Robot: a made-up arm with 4 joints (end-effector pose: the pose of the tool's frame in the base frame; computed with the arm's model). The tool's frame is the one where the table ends. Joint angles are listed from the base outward.
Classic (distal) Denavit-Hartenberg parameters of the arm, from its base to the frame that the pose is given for. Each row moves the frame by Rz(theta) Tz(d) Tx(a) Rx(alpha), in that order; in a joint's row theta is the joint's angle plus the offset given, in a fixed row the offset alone. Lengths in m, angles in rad.
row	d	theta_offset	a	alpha
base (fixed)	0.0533	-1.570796	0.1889	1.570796
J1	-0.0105	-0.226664	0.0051	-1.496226
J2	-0.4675	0	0.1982	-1.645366
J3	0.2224	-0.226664	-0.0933	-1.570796
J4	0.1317	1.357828	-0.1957	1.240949
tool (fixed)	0.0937	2.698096	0	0
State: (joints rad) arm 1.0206 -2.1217 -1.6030 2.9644
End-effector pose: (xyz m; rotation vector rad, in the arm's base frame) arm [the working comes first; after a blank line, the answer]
Working (the frame after each row of the table, in the pose's form):
after base (fixed): 0.0000 -0.1889 0.0533 1.2092 -1.2092 -1.2092
after J1: 0.0105 -0.1925 0.0569 -0.5628 -0.6727 -1.4505
after J2: -0.1231 -0.4612 -0.3527 -0.8100 -1.2302 2.6387
after J3: -0.2477 -0.6637 -0.3123 -0.9217 -1.5310 0.0395
after J4: -0.2584 -0.4364 -0.3746 1.4173 -2.5703 -0.0162

-0.2757 -0.4448 -0.4663 -2.2967 -2.0376 0.3064
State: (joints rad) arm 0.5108 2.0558 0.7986 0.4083
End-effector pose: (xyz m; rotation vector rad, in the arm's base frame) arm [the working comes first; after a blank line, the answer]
Working (the frame after each row of the table, in the pose's form):
after base (fixed): 0.0000 -0.1889 0.0533 1.2092 -1.2092 -1.2092
after J1: 0.0105 -0.1938 0.0547 -0.1645 -0.2806 -1.5479
after J2: 0.2202 -0.2321 -0.4061 -1.9032 -0.4249 0.3883
after J3: 0.0436 -0.0699 -0.4320 2.5067 0.4954 -0.7060
after J4: -0.0648 0.0237 -0.6194 -2.3025 1.3618 -1.0576

0.0011 0.0113 -0.6850 0.7218 2.2352 0.1242
